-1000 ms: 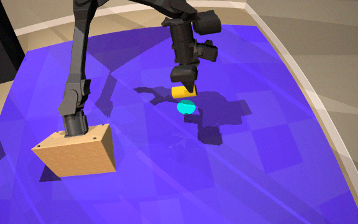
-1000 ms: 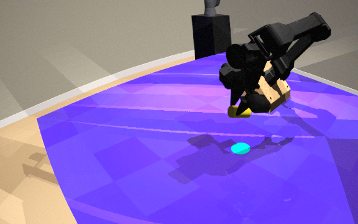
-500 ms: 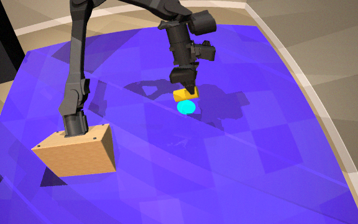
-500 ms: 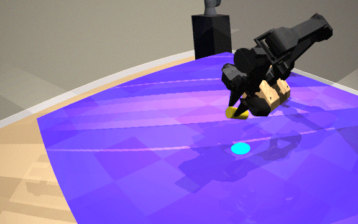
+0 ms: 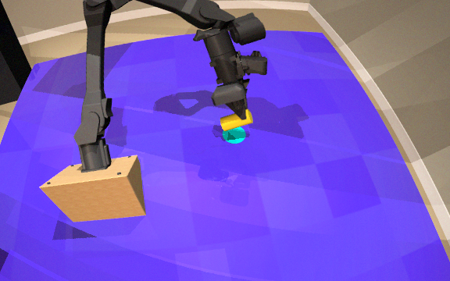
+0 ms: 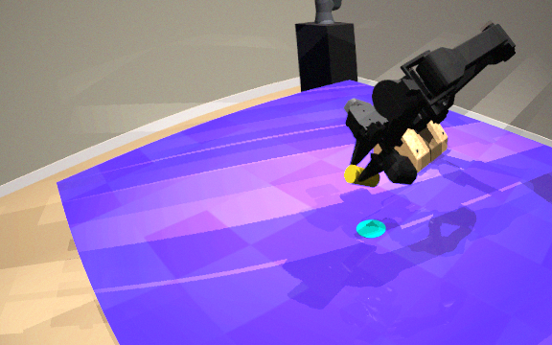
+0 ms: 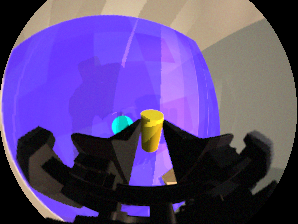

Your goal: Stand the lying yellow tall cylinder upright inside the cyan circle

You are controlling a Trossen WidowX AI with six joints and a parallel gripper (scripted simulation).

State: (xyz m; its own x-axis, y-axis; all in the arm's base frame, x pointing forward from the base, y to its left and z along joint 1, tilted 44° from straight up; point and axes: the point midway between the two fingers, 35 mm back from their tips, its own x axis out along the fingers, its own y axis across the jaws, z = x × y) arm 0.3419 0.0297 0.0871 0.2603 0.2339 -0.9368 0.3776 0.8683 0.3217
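The cyan circle lies 11 cm below my gripper tip, 4 cm to the left of it and 1 cm behind it. The rest, counted from my gripper tip: yellow cylinder 2 cm behind, 1 cm below.
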